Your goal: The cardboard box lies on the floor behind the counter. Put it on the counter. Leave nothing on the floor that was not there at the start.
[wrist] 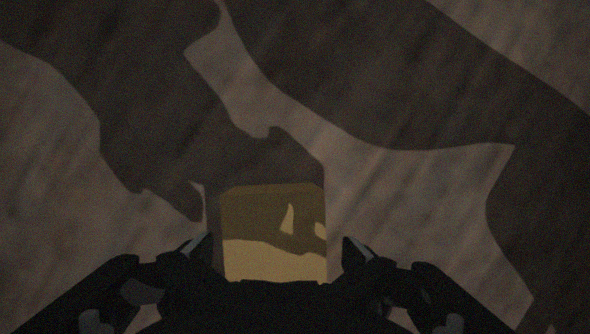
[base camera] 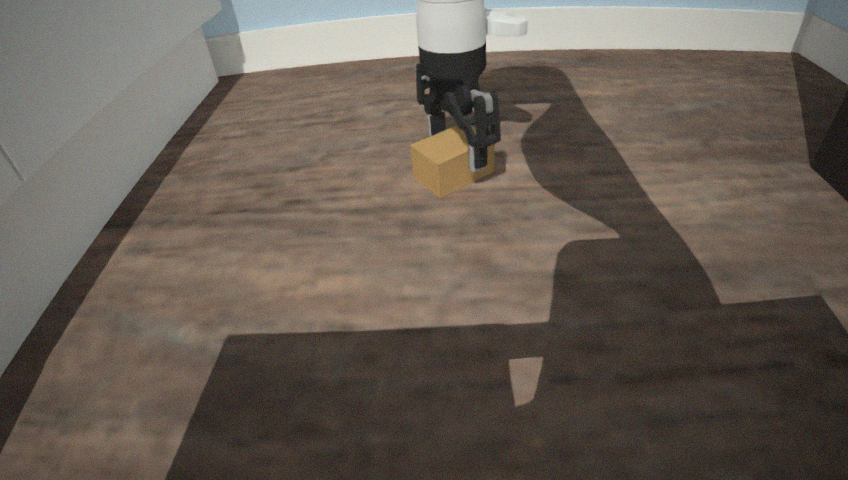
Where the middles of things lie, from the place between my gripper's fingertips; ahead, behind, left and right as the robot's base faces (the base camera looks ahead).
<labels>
The tan cardboard box point(base camera: 440, 162) lies 1 cm to the left of my hand and 1 cm below it.
</labels>
